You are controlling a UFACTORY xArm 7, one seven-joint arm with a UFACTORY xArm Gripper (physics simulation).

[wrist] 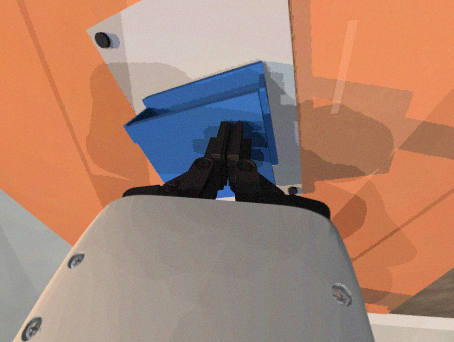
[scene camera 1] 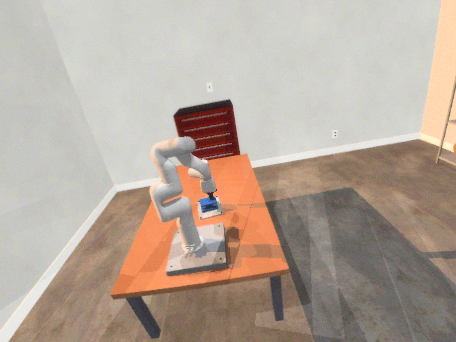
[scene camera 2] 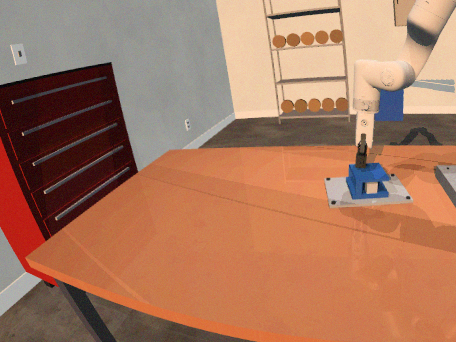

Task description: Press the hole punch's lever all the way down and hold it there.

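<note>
A blue hole punch stands on a light grey plate with black fixings near its corners. Its blue lever is a broad flat flap on top, nearly level in scene camera 2. My gripper is shut and empty. It points down, with its closed fingertips at the lever's top, off-centre toward one side edge in the wrist view. They look to be touching the lever; the exact contact is hard to make out. A pale block shows under the lever.
The punch's plate lies on an orange table. The arm's grey base plate is near it. A red drawer cabinet stands beyond the table's far end. A shelf rack stands by the far wall.
</note>
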